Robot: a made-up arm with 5 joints. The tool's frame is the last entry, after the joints. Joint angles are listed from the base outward. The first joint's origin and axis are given. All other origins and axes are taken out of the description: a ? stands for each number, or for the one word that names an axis. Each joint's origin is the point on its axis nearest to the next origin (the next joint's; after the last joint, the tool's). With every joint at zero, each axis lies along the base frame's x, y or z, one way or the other. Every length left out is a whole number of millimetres.
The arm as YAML. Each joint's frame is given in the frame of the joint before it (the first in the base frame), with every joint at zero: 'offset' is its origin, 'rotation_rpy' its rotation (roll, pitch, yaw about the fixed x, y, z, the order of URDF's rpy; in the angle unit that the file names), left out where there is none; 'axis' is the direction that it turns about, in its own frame. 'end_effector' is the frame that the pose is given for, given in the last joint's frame.
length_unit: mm
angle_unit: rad
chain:
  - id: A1
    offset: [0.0, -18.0, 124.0]
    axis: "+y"
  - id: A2
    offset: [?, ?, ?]
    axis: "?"
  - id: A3
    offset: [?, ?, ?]
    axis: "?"
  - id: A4
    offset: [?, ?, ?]
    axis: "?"
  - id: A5
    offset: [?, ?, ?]
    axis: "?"
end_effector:
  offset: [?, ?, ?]
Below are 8 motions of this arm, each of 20 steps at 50 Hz.
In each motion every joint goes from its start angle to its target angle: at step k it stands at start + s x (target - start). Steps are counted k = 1, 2, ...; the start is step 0. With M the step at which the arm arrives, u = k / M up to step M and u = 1 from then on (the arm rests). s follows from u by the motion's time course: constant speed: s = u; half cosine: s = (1 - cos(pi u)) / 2; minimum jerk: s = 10 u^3 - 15 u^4 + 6 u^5.
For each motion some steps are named. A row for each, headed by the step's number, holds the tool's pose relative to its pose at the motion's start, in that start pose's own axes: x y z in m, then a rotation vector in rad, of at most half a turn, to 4 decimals.
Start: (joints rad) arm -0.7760 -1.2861 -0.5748 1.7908 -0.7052
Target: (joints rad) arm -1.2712 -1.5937 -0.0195 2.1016 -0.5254
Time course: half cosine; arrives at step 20
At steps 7, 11, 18, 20:
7: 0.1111 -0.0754 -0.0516 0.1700 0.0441 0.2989
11: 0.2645 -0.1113 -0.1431 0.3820 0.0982 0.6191
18: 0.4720 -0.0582 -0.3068 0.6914 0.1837 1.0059
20: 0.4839 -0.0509 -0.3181 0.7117 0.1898 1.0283

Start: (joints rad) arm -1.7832 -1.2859 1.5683 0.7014 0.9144
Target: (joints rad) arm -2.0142 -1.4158 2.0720 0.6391 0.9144
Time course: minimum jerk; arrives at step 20
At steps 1, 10, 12, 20:
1: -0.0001 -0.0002 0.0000 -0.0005 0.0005 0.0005
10: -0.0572 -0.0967 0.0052 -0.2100 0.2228 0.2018
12: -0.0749 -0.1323 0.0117 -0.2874 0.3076 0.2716
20: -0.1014 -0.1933 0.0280 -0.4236 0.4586 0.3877

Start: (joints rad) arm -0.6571 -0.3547 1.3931 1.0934 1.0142
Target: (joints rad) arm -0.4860 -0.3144 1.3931 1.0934 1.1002
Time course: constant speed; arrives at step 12
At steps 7, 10, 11, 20:
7: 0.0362 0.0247 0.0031 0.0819 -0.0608 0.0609
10: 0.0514 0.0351 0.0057 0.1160 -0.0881 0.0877
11: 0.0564 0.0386 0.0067 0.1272 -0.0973 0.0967
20: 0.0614 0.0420 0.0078 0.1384 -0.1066 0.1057

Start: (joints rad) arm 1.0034 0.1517 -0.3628 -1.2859 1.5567
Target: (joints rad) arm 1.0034 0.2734 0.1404 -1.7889 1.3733
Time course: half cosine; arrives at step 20
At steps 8, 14, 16, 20:
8: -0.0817 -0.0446 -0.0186 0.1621 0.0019 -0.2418
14: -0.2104 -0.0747 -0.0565 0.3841 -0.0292 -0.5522
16: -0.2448 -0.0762 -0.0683 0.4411 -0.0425 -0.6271
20: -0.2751 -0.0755 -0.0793 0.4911 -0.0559 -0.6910

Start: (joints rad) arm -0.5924 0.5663 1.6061 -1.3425 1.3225
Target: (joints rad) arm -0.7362 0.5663 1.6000 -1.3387 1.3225
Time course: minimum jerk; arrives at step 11
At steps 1, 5, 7, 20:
1: -0.0004 -0.0001 -0.0001 0.0002 -0.0009 0.0004
5: -0.0253 -0.0090 -0.0064 0.0141 -0.0551 0.0222
7: -0.0450 -0.0164 -0.0124 0.0252 -0.0987 0.0397
20: -0.0601 -0.0224 -0.0178 0.0338 -0.1329 0.0534

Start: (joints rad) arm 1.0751 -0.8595 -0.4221 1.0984 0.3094
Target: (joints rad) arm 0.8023 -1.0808 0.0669 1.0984 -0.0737
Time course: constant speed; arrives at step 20
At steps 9, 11, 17, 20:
9: 0.0382 -0.0774 -0.0035 -0.0468 -0.0317 0.1635
11: 0.0511 -0.0951 -0.0040 -0.0585 -0.0417 0.1999
17: 0.0995 -0.1470 -0.0041 -0.0949 -0.0786 0.3095
20: 0.1294 -0.1715 -0.0032 -0.1133 -0.1007 0.3643

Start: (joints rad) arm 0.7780 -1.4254 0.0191 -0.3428 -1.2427
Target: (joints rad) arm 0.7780 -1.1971 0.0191 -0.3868 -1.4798
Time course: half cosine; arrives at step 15
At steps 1, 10, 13, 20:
1: -0.0002 0.0000 0.0000 -0.0002 0.0010 -0.0049
10: -0.0116 0.0017 -0.0007 -0.0210 0.0673 -0.3380
13: -0.0130 0.0033 -0.0009 -0.0287 0.0863 -0.4308
20: -0.0132 0.0038 -0.0009 -0.0304 0.0903 -0.4502

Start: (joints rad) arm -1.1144 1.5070 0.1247 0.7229 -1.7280
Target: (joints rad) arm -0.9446 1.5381 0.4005 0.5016 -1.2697
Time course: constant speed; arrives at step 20
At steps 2, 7, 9, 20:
2: 0.0127 -0.0024 -0.0024 -0.0186 -0.0385 0.0727
7: 0.0442 -0.0046 -0.0054 -0.0727 -0.1335 0.2508
9: 0.0565 -0.0039 -0.0054 -0.0974 -0.1710 0.3204
20: 0.1160 0.0148 0.0044 -0.2651 -0.3702 0.6841

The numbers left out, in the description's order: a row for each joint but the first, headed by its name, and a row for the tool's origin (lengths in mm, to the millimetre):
A2: xyz 339.0 0.0 111.0, axis -z
A3: xyz 198.0 -342.0 0.0, axis -x
A4: xyz 0.0 140.0 -315.0, axis -y
A5: xyz -96.0 0.0 333.0, axis +z
tool: xyz -87.0 -131.0 0.0

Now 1 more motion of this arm.
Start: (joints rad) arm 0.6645 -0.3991 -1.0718 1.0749 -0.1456
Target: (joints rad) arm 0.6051 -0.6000 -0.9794 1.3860 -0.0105
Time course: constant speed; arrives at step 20
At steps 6, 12, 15, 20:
6: -0.0118 -0.0189 -0.0164 0.0300 -0.0454 0.0911
12: -0.0216 -0.0386 -0.0337 0.0634 -0.0923 0.1810
15: -0.0258 -0.0486 -0.0428 0.0813 -0.1164 0.2254
20: -0.0316 -0.0656 -0.0586 0.1130 -0.1575 0.2981

